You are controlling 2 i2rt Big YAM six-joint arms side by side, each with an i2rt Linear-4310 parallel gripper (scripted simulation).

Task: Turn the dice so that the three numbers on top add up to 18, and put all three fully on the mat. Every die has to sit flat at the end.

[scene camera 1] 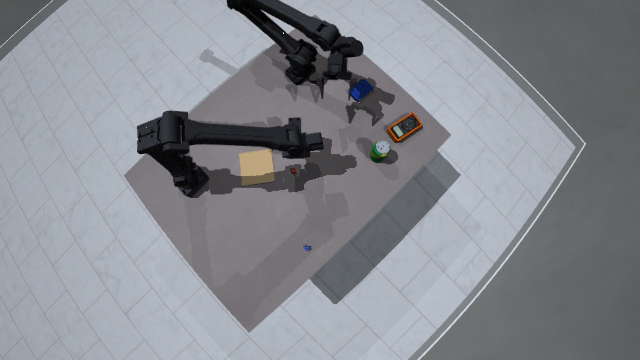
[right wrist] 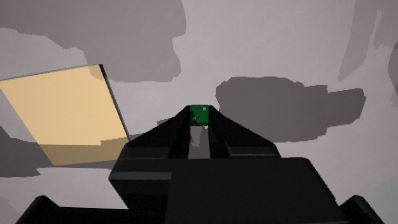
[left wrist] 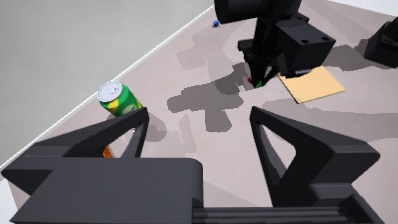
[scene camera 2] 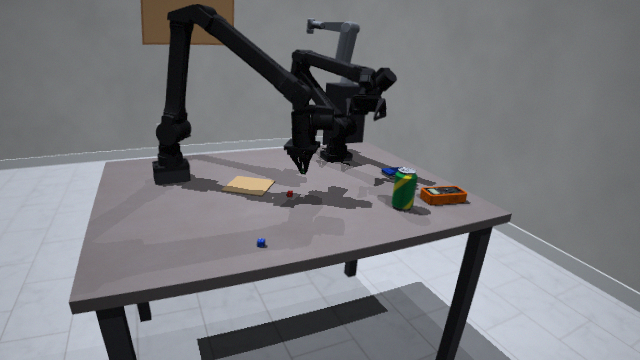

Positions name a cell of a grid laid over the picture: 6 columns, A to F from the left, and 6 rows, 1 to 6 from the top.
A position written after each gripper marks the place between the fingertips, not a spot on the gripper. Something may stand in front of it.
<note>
In view: the left gripper (scene camera 2: D2), the right gripper (scene camera 2: C3) and a tan mat (scene camera 1: C3).
The tan mat is seen too in the left wrist view (left wrist: E3) and in scene camera 2 (scene camera 2: C4). The left gripper also shows in the left wrist view (left wrist: D4). The right gripper is seen too in the right wrist view (right wrist: D3) and in the left wrist view (left wrist: D3).
</note>
